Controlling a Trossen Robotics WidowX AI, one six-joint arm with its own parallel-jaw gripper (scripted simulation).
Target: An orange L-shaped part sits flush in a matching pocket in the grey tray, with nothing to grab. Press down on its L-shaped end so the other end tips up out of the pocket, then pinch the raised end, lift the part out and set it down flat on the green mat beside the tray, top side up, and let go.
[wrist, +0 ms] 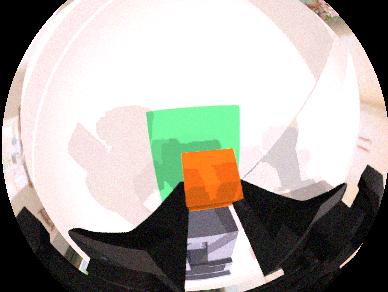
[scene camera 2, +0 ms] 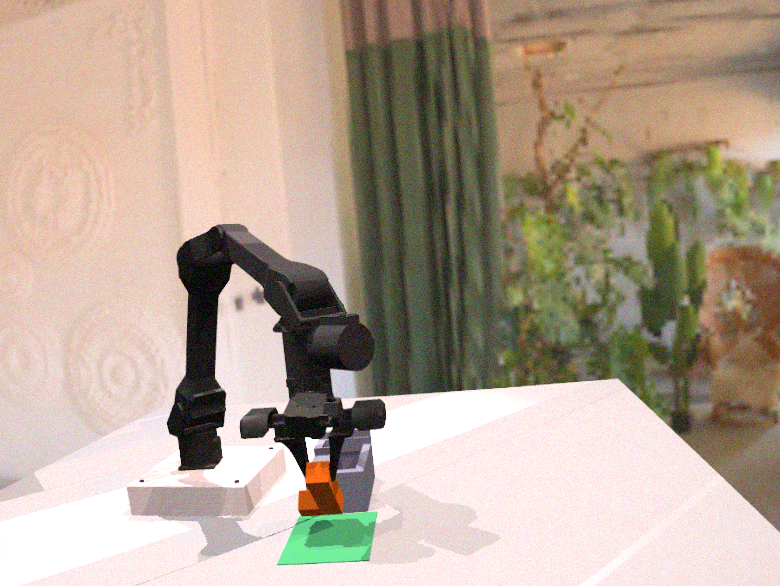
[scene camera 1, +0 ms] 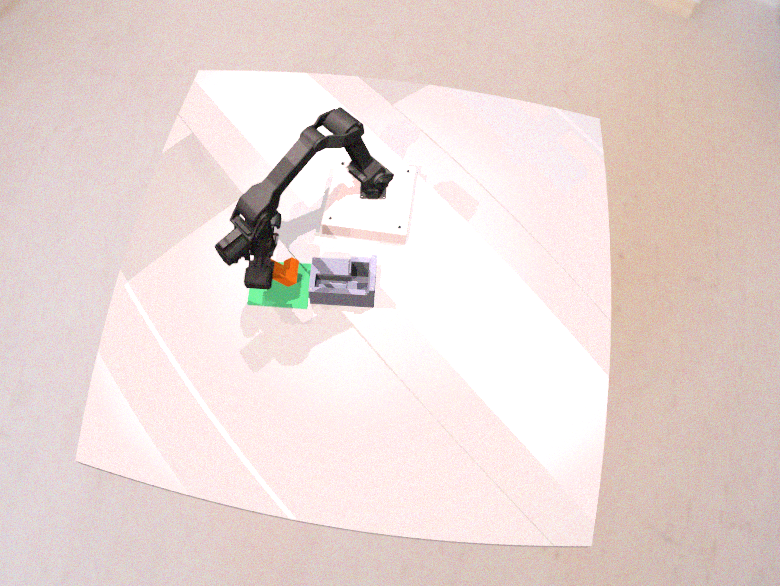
Labels:
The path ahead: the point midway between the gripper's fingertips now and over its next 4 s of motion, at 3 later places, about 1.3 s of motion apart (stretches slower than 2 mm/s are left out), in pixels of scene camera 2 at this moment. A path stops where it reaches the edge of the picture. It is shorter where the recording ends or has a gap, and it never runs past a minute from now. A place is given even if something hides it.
The gripper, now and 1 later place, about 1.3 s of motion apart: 321, 481; 316, 435

